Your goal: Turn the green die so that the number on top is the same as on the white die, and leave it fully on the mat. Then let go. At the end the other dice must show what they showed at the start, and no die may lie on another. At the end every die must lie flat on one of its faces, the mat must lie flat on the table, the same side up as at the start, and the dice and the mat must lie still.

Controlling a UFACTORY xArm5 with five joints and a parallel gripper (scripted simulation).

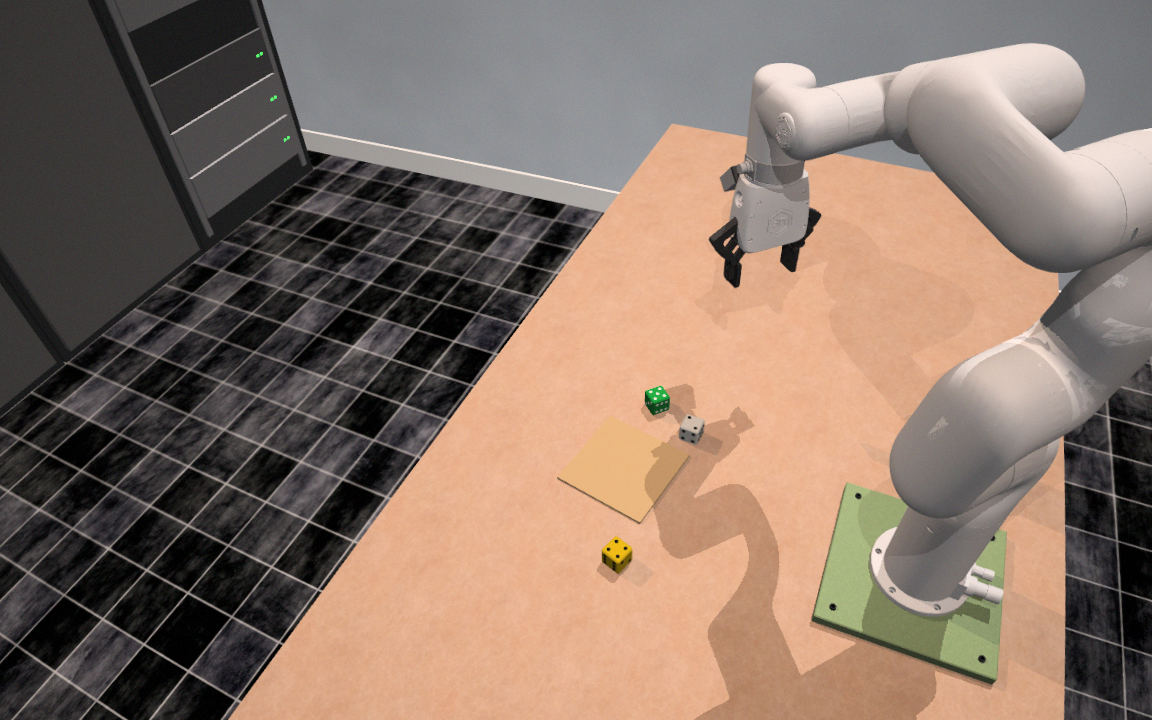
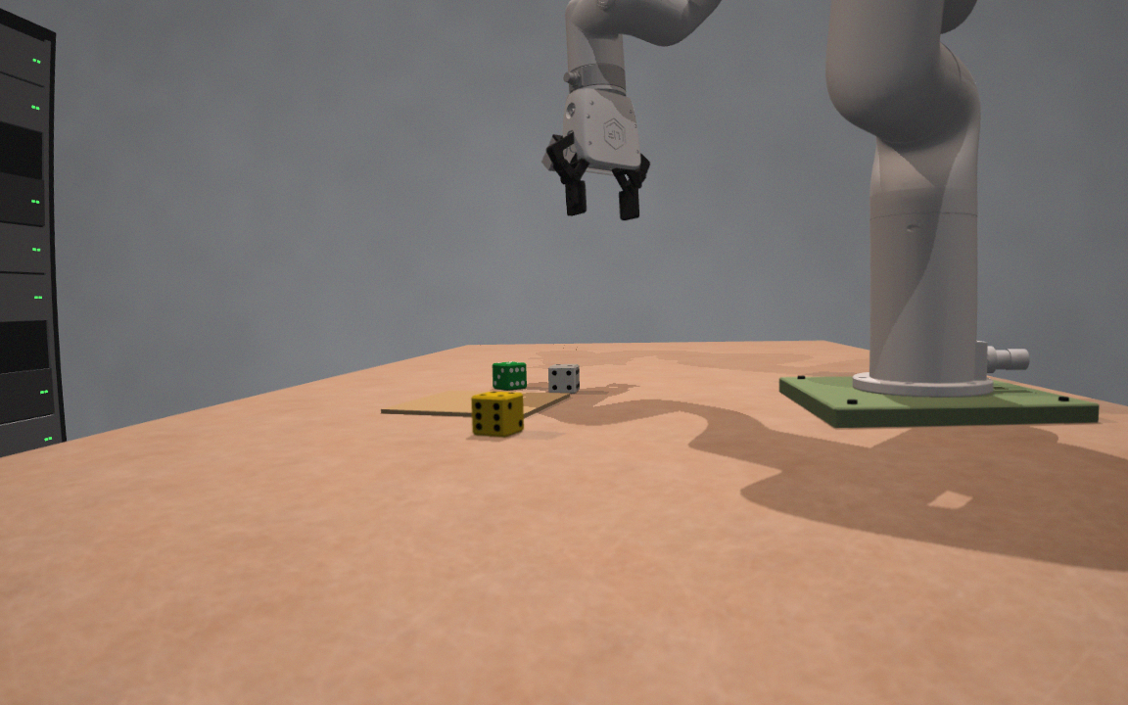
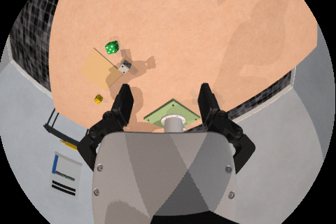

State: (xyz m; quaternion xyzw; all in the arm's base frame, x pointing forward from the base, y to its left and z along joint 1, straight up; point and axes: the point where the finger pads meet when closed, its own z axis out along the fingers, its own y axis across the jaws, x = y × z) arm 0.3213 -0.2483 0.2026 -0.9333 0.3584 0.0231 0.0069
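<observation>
The green die lies 200 mm below my hand, 120 mm to the left of it and 100 mm ahead of it. From my hand the other things lie so: tan mat (250 mm to the left, 220 mm below, 100 mm ahead); white die (200 mm below, 150 mm to the left, 30 mm ahead); yellow die (390 mm to the left, 200 mm below, 40 mm ahead).
</observation>
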